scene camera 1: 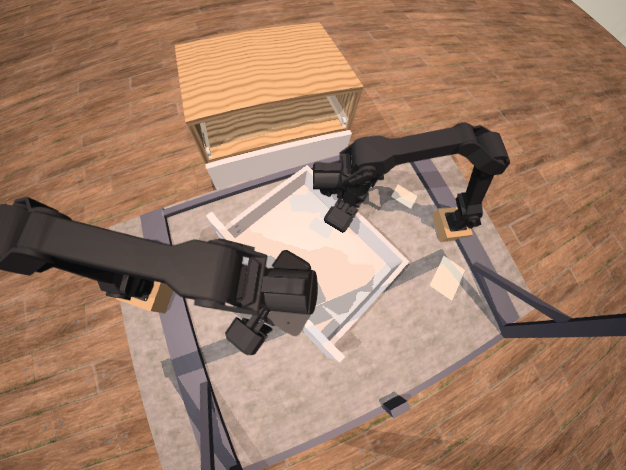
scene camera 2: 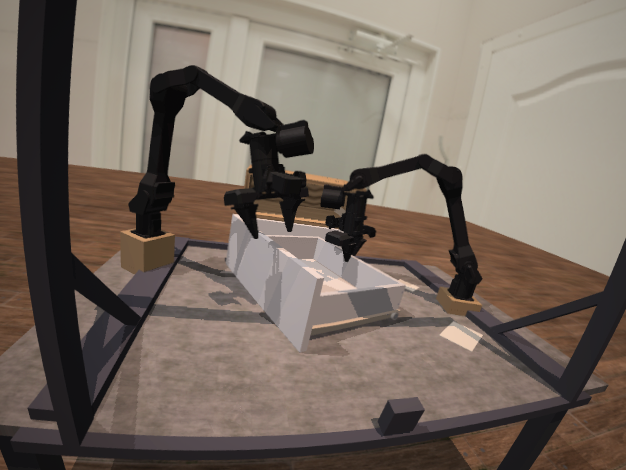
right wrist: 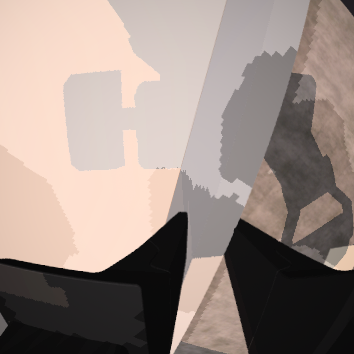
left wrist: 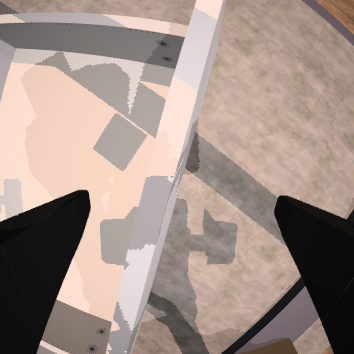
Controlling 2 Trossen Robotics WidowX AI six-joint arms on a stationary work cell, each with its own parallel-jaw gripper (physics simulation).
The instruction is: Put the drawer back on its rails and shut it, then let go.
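Where they show: left gripper, between the fingertips: (scene camera 2: 273, 235) (left wrist: 185, 202); right gripper, between the fingertips: (scene camera 1: 347, 210) (scene camera 2: 348, 260) (right wrist: 203, 220); left arm's base, origin of its link: (scene camera 1: 140, 285) (scene camera 2: 148, 233); right arm's base, origin of its link: (scene camera 1: 455, 221) (scene camera 2: 460, 295).
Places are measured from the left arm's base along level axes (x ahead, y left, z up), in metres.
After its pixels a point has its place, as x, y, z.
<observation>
A white drawer (scene camera 1: 323, 263) @[0.430, 0.195, -0.080] (scene camera 2: 252, 268) @[0.284, 0.092, -0.034] (left wrist: 170, 125) @[0.400, 0.032, 0.058] (right wrist: 40, 75) @[0.357, 0.276, -0.081] lies at an angle on the table, its front panel toward the lower left in scene camera 1. My left gripper (scene camera 2: 273, 233) @[0.361, 0.035, 0.085] (left wrist: 185, 202) @[0.361, 0.035, 0.085] is open over the front panel, which passes between its spread fingers without being gripped. My right gripper (scene camera 2: 347, 258) @[0.462, 0.348, -0.028] (right wrist: 203, 220) @[0.462, 0.348, -0.028] is shut on the drawer's back wall, opposite the front panel. The wooden cabinet (scene camera 1: 267, 65) @[0.157, 0.606, 0.180] (scene camera 2: 313, 178) @[0.210, 0.566, 0.180] stands beyond the table with its upper bay open and a white rail (scene camera 1: 336, 108) @[0.359, 0.661, 0.035] inside. The left fingertips are hidden in scene camera 1.
A white lower front (scene camera 1: 280, 159) @[0.231, 0.468, -0.038] closes the cabinet's bottom part, close to the table's far edge. A dark block (scene camera 1: 394, 404) @[0.687, -0.131, -0.061] (scene camera 2: 401, 415) @[0.695, -0.154, -0.052] sits on the near frame bar. Dark frame posts (scene camera 2: 45, 202) @[0.360, -0.384, 0.190] rise at the near corners. Pale square patches (scene camera 1: 447, 278) @[0.822, 0.245, -0.100] (scene camera 2: 461, 336) @[0.821, 0.239, -0.100] lie near the right arm's base.
</observation>
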